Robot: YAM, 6 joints.
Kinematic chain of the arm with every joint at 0, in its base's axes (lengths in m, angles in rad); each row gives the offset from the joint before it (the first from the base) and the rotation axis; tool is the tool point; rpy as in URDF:
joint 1: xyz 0 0 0.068 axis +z
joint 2: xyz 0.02 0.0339 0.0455 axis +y
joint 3: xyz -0.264 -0.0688 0 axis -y
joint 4: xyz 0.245 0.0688 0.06 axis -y
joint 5: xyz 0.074 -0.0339 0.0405 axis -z
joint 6: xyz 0.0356 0 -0.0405 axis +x
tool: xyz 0 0 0 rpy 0 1.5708 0
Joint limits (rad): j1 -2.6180..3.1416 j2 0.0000..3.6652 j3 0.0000..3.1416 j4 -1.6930..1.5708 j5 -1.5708..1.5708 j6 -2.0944..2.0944
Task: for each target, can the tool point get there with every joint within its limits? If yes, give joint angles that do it. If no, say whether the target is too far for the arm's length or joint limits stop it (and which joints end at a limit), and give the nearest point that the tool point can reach.
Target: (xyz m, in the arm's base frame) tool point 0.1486 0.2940 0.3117
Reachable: yes | joints 1.0251 1.4842 1.2220 -0.3807 -0.8008 -1.5154
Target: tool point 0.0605 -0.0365 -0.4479
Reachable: no: joint limits stop it (at a limit: joint 2) | nearest point 0.0943 -0.0569 -0.3528 | short by 0.103 m
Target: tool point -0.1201 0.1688 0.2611
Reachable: yes | joints 2.3009 0.9939 0.3508 0.8957 0.7064 0.4841
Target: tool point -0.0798 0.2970 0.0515
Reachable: yes | joints 1.7666 2.1521 1.0936 -0.8124 -0.6122 -0.1211
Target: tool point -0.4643 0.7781 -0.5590
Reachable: no: too far | nearest point -0.2706 0.4535 -0.2483 | short by 0.489 m
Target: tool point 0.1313 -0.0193 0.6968
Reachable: yes | joints -0.1856 1.6670 2.4740 1.1281 -0.1478 -1.4516
